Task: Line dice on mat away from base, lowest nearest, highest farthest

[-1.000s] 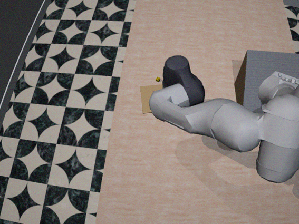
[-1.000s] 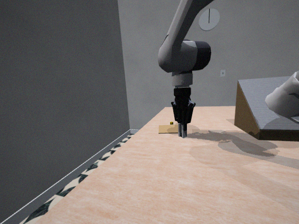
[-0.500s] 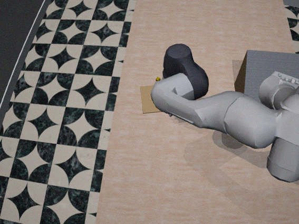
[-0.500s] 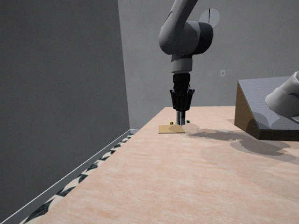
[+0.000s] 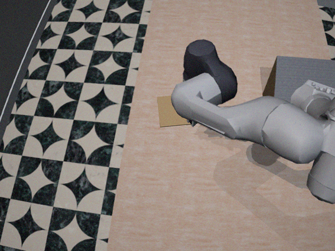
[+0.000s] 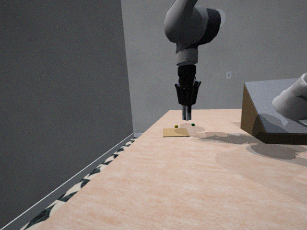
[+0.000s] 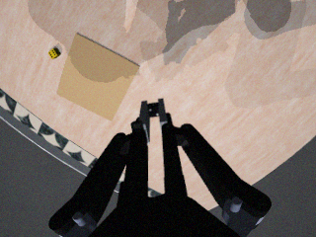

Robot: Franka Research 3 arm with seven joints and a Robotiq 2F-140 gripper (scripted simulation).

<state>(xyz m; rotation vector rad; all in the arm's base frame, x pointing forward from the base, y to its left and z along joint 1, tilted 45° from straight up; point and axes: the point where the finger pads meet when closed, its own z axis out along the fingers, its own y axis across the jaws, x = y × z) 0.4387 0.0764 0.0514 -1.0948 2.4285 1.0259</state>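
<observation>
Now: the tan mat 130 mm below my hand, 110 mm to the right of it and 60 mm ahead of it. Round my hand: yellow die: 200 mm to the right, 130 mm below, 60 mm ahead; then green die: 250 mm to the right, 130 mm below, 40 mm behind; then black die: 30 mm below.
</observation>
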